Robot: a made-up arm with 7 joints. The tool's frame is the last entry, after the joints. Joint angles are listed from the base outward.
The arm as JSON. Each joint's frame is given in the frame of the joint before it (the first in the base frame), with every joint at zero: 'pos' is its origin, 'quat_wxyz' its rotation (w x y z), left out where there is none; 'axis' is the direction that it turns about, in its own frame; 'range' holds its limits. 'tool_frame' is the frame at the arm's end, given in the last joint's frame.
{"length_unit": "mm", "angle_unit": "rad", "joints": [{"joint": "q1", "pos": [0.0, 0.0, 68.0], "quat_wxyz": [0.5, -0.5, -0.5, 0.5], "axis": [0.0, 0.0, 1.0], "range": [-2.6, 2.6]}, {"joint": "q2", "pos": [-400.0, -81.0, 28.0], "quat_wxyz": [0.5, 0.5, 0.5, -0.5], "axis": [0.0, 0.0, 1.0], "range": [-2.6, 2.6]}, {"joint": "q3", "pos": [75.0, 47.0, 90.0], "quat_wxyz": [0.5, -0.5, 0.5, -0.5], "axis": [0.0, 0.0, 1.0], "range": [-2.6, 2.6]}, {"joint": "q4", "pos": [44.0, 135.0, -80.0], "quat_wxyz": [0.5, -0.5, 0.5, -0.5], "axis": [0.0, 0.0, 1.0], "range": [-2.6, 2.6]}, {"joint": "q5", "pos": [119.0, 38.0, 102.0], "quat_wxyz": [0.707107, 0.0, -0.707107, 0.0], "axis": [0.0, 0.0, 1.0], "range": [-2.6, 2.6]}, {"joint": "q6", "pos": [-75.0, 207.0, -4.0], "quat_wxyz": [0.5, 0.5, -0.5, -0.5], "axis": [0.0, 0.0, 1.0], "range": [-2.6, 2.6]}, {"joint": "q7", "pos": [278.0, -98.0, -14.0], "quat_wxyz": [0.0, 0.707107, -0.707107, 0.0], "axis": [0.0, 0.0, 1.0], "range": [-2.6, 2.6]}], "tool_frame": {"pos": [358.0, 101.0, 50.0], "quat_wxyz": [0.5, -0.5, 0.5, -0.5]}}
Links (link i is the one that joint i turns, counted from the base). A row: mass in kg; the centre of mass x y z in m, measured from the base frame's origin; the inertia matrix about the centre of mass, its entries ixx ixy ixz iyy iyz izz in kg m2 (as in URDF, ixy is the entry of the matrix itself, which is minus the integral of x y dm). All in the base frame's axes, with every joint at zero. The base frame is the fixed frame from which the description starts. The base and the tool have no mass.
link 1: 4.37; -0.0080 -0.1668 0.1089; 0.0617 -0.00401 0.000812 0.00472 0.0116 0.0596
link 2: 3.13; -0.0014 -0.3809 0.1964; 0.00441 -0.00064 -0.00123 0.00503 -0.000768 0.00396
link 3: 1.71; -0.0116 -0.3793 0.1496; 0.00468 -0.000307 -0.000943 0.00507 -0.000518 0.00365
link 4: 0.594; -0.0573 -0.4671 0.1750; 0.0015 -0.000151 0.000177 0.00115 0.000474 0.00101
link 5: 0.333; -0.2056 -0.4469 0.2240; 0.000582 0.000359 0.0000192 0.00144 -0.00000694 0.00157
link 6: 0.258; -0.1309 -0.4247 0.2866; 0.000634 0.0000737 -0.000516 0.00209 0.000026 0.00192
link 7: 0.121; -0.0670 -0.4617 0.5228; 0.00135 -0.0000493 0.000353 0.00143 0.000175 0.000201
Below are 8 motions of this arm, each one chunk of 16 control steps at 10 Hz.
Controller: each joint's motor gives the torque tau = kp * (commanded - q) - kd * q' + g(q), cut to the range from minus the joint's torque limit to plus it. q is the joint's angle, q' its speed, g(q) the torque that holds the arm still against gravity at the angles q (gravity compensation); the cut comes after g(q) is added. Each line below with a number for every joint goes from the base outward.
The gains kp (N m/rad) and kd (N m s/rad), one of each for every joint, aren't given. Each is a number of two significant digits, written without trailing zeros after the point. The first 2 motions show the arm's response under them.
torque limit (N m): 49 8.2 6.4 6.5 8.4 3.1 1.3
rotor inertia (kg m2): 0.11 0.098 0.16 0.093 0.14 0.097 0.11
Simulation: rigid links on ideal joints. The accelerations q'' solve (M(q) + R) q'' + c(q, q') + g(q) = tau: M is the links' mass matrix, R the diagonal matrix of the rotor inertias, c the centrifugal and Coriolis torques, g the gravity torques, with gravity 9.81 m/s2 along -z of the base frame. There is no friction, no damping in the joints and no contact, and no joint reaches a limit. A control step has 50 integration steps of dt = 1/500 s. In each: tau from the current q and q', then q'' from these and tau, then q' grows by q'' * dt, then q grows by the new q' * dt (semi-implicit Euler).
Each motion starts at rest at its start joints. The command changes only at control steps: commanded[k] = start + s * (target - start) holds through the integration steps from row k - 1 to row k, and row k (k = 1, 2, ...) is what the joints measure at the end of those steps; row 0 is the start. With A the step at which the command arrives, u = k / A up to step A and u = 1 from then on. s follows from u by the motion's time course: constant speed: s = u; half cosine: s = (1 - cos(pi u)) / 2; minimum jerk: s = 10 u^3 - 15 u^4 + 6 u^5; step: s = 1 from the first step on.
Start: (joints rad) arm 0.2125 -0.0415 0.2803 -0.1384 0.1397 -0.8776 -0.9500
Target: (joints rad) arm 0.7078 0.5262 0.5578 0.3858 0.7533 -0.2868 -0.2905
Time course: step
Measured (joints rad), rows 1 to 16:
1: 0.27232 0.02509 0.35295 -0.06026 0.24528 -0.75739 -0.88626
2: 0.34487 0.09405 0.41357 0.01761 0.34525 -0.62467 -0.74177
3: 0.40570 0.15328 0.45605 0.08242 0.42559 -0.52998 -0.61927
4: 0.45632 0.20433 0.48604 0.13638 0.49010 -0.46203 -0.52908
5: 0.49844 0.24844 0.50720 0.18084 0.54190 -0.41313 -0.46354
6: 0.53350 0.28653 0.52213 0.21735 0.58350 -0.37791 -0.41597
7: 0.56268 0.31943 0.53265 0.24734 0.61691 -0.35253 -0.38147
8: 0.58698 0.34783 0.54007 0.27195 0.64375 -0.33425 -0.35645
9: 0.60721 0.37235 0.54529 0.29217 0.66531 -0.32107 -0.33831
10: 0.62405 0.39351 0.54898 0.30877 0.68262 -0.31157 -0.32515
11: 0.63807 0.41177 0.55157 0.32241 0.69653 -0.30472 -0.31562
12: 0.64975 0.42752 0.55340 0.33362 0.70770 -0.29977 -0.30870
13: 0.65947 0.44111 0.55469 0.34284 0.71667 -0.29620 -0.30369
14: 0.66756 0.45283 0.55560 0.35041 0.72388 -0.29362 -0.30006
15: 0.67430 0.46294 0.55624 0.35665 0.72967 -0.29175 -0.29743
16: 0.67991 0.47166 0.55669 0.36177 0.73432 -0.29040 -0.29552
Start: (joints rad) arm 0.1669 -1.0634 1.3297 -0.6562 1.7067 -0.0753 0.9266
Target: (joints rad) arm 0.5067 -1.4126 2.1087 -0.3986 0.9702 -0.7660 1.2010
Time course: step
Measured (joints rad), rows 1 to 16:
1: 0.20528 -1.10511 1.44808 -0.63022 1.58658 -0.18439 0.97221
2: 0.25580 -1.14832 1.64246 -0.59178 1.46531 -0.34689 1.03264
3: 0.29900 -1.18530 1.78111 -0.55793 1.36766 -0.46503 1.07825
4: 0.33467 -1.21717 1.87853 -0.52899 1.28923 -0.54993 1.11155
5: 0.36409 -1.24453 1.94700 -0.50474 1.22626 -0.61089 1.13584
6: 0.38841 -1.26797 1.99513 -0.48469 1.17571 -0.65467 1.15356
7: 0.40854 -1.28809 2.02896 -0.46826 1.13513 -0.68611 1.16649
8: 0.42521 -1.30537 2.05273 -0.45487 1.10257 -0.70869 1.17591
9: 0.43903 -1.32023 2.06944 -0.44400 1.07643 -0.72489 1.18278
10: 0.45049 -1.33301 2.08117 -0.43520 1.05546 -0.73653 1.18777
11: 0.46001 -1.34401 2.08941 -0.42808 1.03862 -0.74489 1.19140
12: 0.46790 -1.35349 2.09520 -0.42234 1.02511 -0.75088 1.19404
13: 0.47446 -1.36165 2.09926 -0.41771 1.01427 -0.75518 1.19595
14: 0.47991 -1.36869 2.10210 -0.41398 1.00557 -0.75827 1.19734
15: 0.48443 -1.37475 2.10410 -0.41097 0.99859 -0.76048 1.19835
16: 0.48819 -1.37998 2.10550 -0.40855 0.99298 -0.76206 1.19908
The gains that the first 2 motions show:
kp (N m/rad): 95 9.1 40 6.8 30 18 9.8
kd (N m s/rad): 54 6.3 12 3.6 14 5.8 3.4
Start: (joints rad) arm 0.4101 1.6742 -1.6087 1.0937 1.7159 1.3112 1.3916
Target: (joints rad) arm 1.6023 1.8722 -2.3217 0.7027 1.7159 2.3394 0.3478
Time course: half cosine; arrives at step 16
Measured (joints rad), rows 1 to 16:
1: 0.41152 1.67437 -1.61032 1.09325 1.71587 1.31356 1.38975
2: 0.41740 1.67513 -1.61669 1.09133 1.71578 1.32265 1.38209
3: 0.43064 1.67688 -1.63026 1.08691 1.71566 1.34173 1.36504
4: 0.45331 1.67996 -1.65239 1.07925 1.71554 1.37267 1.33641
5: 0.48669 1.68457 -1.68359 1.06794 1.71542 1.41615 1.29522
6: 0.53130 1.69083 -1.72359 1.05282 1.71534 1.47183 1.24155
7: 0.58690 1.69875 -1.77149 1.03399 1.71529 1.53853 1.17638
8: 0.65258 1.70826 -1.82591 1.01180 1.71528 1.61440 1.10142
9: 0.72685 1.71918 -1.88503 0.98676 1.71531 1.69702 1.01898
10: 0.80770 1.73127 -1.94678 0.95957 1.71537 1.78359 0.93183
11: 0.89272 1.74417 -2.00889 0.93104 1.71544 1.87107 0.84303
12: 0.97922 1.75749 -2.06905 0.90209 1.71552 1.95630 0.75579
13: 1.06436 1.77077 -2.12499 0.87367 1.71558 2.03617 0.67333
14: 1.14526 1.78355 -2.17458 0.84675 1.71563 2.10770 0.59870
15: 1.21916 1.79536 -2.21596 0.82230 1.71567 2.16824 0.53468
16: 1.28349 1.80579 -2.24757 0.80115 1.71571 2.21548 0.48368

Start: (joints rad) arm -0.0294 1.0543 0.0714 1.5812 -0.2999 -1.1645 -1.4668
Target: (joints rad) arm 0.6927 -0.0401 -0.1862 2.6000 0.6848 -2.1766 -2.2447
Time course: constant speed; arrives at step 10
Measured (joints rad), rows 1 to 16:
1: -0.01963 1.04283 0.06452 1.59439 -0.28229 -1.18831 -1.48215
2: 0.00058 1.01776 0.05199 1.62325 -0.24879 -1.23385 -1.51420
3: 0.02946 0.98068 0.03563 1.66513 -0.20247 -1.29500 -1.55871
4: 0.06557 0.93315 0.01665 1.71760 -0.14582 -1.36735 -1.61230
5: 0.10768 0.87659 -0.00409 1.77865 -0.08083 -1.44772 -1.67252
6: 0.15477 0.81230 -0.02605 1.84672 -0.00913 -1.53385 -1.73754
7: 0.20599 0.74148 -0.04885 1.92062 0.06796 -1.62417 -1.80605
8: 0.26064 0.66520 -0.07227 1.99946 0.14939 -1.71756 -1.87704
9: 0.31812 0.58441 -0.09621 2.08256 0.23424 -1.81324 -1.94981
10: 0.37799 0.49986 -0.12063 2.16944 0.32180 -1.91064 -2.02383
11: 0.43044 0.42510 -0.13981 2.24922 0.39343 -1.98620 -2.08331
12: 0.47425 0.36091 -0.15373 2.31601 0.45072 -2.04076 -2.12680
13: 0.51082 0.30563 -0.16367 2.37047 0.49665 -2.07985 -2.15853
14: 0.54131 0.25798 -0.17069 2.41450 0.53353 -2.10776 -2.18172
15: 0.56673 0.21690 -0.17563 2.45000 0.56315 -2.12767 -2.19867
16: 0.58789 0.18147 -0.17907 2.47864 0.58697 -2.14185 -2.21107

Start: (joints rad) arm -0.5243 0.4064 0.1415 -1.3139 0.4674 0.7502 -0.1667
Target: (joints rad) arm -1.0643 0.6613 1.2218 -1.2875 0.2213 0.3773 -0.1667
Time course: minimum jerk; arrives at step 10
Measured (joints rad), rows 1 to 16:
1: -0.52490 0.40661 0.14383 -1.31376 0.46703 0.74945 -0.16669
2: -0.52901 0.40810 0.15931 -1.31296 0.46456 0.74445 -0.16664
3: -0.54085 0.41254 0.20127 -1.31128 0.45775 0.73080 -0.16657
4: -0.56383 0.42129 0.27800 -1.30893 0.44504 0.70569 -0.16659
5: -0.59919 0.43497 0.38905 -1.30637 0.42609 0.66904 -0.16681
6: -0.64543 0.45323 0.52583 -1.30405 0.40198 0.62363 -0.16726
7: -0.69854 0.47482 0.67325 -1.30225 0.37494 0.57439 -0.16782
8: -0.75305 0.49783 0.81303 -1.30096 0.34783 0.52716 -0.16830
9: -0.80362 0.52011 0.92961 -1.30001 0.32336 0.48705 -0.16856
10: -0.84698 0.54006 1.01606 -1.29911 0.30311 0.45659 -0.16856
11: -0.88316 0.55725 1.07715 -1.29799 0.28684 0.43447 -0.16838
12: -0.91329 0.57195 1.12007 -1.29672 0.27381 0.41853 -0.16812
13: -0.93840 0.58454 1.15023 -1.29546 0.26338 0.40703 -0.16786
14: -0.95934 0.59534 1.17143 -1.29429 0.25502 0.39875 -0.16763
15: -0.97680 0.60460 1.18633 -1.29324 0.24833 0.39278 -0.16743
16: -0.99136 0.61255 1.19681 -1.29232 0.24296 0.38848 -0.16727

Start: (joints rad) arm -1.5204 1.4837 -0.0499 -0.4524 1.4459 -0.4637 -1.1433
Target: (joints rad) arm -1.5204 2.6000 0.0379 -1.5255 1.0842 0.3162 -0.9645
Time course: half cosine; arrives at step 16
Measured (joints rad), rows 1 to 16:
1: -1.52040 1.48493 -0.04972 -0.45354 1.44527 -0.46198 -1.14292
2: -1.52041 1.48987 -0.04899 -0.45853 1.44285 -0.45526 -1.14145
3: -1.52042 1.50074 -0.04737 -0.47022 1.43772 -0.44098 -1.13834
4: -1.52043 1.51921 -0.04468 -0.49074 1.42928 -0.41766 -1.13327
5: -1.52043 1.54637 -0.04087 -0.52138 1.41720 -0.38473 -1.12611
6: -1.52042 1.58273 -0.03596 -0.56270 1.40143 -0.34243 -1.11691
7: -1.52038 1.62822 -0.03007 -0.61454 1.38216 -0.29166 -1.10584
8: -1.52033 1.68229 -0.02338 -0.67607 1.35978 -0.23385 -1.09317
9: -1.52026 1.74391 -0.01612 -0.74585 1.33486 -0.17089 -1.07927
10: -1.52018 1.81161 -0.00853 -0.82193 1.30814 -0.10494 -1.06458
11: -1.52011 1.88361 -0.00087 -0.90191 1.28046 -0.03837 -1.04958
12: -1.52007 1.95779 0.00659 -0.98311 1.25272 0.02641 -1.03481
13: -1.52007 2.03184 0.01360 -1.06270 1.22590 0.08705 -1.02080
14: -1.52010 2.10335 0.01988 -1.13784 1.20093 0.14132 -1.00810
15: -1.52017 2.16993 0.02519 -1.20587 1.17872 0.18722 -0.99720
16: -1.52026 2.22932 0.02932 -1.26440 1.16007 0.22305 -0.98852

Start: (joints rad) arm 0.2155 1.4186 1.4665 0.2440 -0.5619 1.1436 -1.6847
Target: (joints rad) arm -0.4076 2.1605 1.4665 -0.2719 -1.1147 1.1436 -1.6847
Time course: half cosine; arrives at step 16
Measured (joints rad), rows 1 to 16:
1: 0.21473 1.41920 1.46660 0.24345 -0.56282 1.14354 -1.68466
2: 0.21159 1.42187 1.46684 0.24107 -0.56642 1.14338 -1.68456
3: 0.20460 1.42823 1.46717 0.23549 -0.57412 1.14316 -1.68441
4: 0.19268 1.43955 1.46752 0.22570 -0.58689 1.14292 -1.68424
5: 0.17517 1.45673 1.46784 0.21108 -0.60524 1.14271 -1.68407
6: 0.15184 1.48022 1.46811 0.19137 -0.62927 1.14254 -1.68393
7: 0.12281 1.51011 1.46832 0.16667 -0.65871 1.14243 -1.68382
8: 0.08855 1.54606 1.46845 0.13740 -0.69295 1.14239 -1.68376
9: 0.04985 1.58738 1.46850 0.10425 -0.73110 1.14243 -1.68374
10: 0.00774 1.63306 1.46845 0.06813 -0.77202 1.14255 -1.68378
11: -0.03655 1.68183 1.46831 0.03014 -0.81440 1.14275 -1.68386
12: -0.08161 1.73219 1.46808 -0.00850 -0.85684 1.14302 -1.68400
13: -0.12600 1.78255 1.46776 -0.04652 -0.89787 1.14336 -1.68420
14: -0.16822 1.83126 1.46735 -0.08262 -0.93606 1.14375 -1.68443
15: -0.20684 1.87669 1.46688 -0.11554 -0.97004 1.14417 -1.68471
16: -0.24050 1.91732 1.46637 -0.14414 -0.99860 1.14459 -1.68501

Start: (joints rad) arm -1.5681 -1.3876 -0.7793 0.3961 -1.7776 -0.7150 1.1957
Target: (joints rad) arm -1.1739 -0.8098 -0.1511 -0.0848 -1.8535 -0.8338 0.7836
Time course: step
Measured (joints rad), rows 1 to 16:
1: -1.51347 -1.32800 -0.64559 0.32465 -1.79148 -0.74086 1.13984
2: -1.45711 -1.25687 -0.49795 0.25484 -1.80295 -0.76764 1.04693
3: -1.41035 -1.19477 -0.39374 0.19690 -1.81251 -0.78692 0.97502
4: -1.37126 -1.14119 -0.32089 0.14777 -1.82042 -0.80066 0.92259
5: -1.33856 -1.09496 -0.27002 0.10641 -1.82692 -0.81044 0.88451
6: -1.31121 -1.05510 -0.23449 0.07190 -1.83222 -0.81736 0.85685
7: -1.28836 -1.02076 -0.20967 0.04330 -1.83650 -0.82225 0.83674
8: -1.26927 -0.99121 -0.19232 0.01973 -1.83995 -0.82570 0.82212
9: -1.25334 -0.96578 -0.18018 0.00037 -1.84272 -0.82813 0.81150
10: -1.24005 -0.94391 -0.17167 -0.01548 -1.84493 -0.82983 0.80379
11: -1.22897 -0.92511 -0.16570 -0.02842 -1.84669 -0.83102 0.79819
12: -1.21973 -0.90894 -0.16151 -0.03899 -1.84810 -0.83186 0.79414
13: -1.21203 -0.89504 -0.15855 -0.04759 -1.84922 -0.83245 0.79119
14: -1.20562 -0.88310 -0.15646 -0.05460 -1.85011 -0.83285 0.78906
15: -1.20029 -0.87283 -0.15498 -0.06029 -1.85082 -0.83314 0.78752
16: -1.19585 -0.86401 -0.15392 -0.06493 -1.85138 -0.83334 0.78641

